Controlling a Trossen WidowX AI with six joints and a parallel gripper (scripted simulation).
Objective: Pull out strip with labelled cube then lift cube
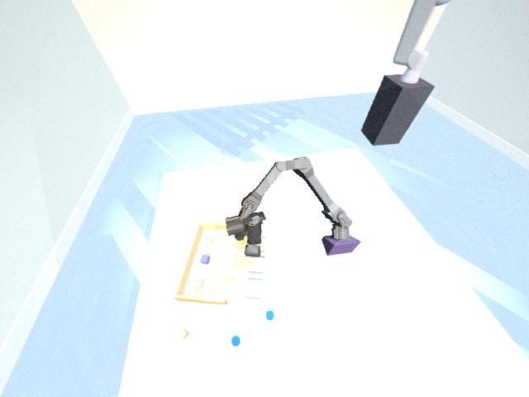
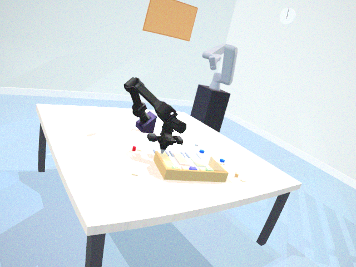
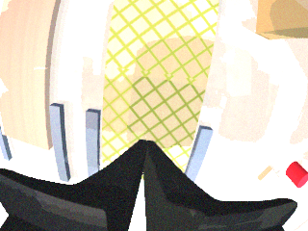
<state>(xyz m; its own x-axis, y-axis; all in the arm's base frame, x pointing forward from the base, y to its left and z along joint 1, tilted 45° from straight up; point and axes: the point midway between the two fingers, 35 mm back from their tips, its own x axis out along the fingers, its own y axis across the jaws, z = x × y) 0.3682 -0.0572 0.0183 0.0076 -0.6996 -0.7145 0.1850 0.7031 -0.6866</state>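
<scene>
My gripper tip is now 100 mm short of the yellow strip and 20 mm to the left of it. The rest, counted from my gripper tip: small red block: 140 mm to the right, 40 mm behind, 10 mm above.
</scene>
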